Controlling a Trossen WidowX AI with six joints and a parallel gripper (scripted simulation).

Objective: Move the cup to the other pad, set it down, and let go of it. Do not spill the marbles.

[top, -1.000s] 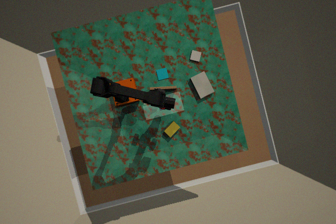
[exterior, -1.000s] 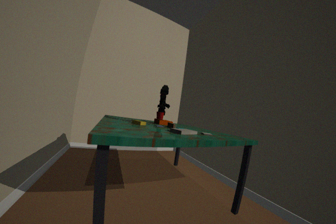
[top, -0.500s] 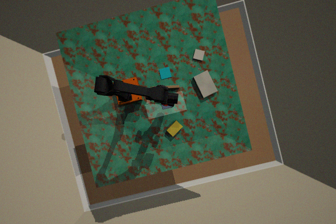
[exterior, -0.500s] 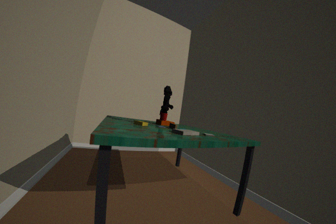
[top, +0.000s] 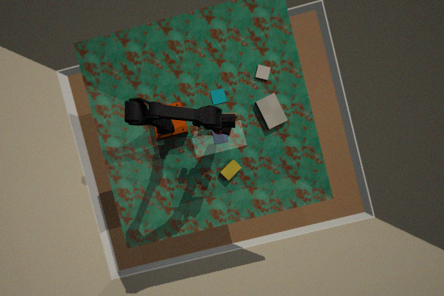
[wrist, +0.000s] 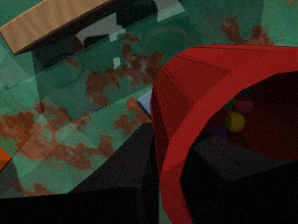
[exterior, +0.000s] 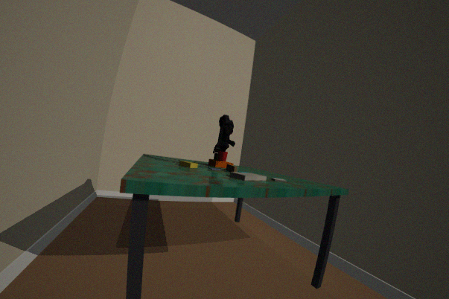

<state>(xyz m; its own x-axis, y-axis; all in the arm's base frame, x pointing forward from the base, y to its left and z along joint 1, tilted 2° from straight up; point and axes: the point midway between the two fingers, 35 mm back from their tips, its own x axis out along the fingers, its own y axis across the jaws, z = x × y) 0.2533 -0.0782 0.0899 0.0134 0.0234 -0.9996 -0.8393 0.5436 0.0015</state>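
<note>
My gripper tip is now 80 mm short of the cyan pad, 180 mm to the right of it and 110 mm above it. Round my gripper tip: blue-grey pad 20 mm ahead, 50 mm to the right, 110 mm below; then cup 30 mm ahead, 20 mm to the right; then thin wooden bar 50 mm ahead, 60 mm to the left, 90 mm below.
</note>
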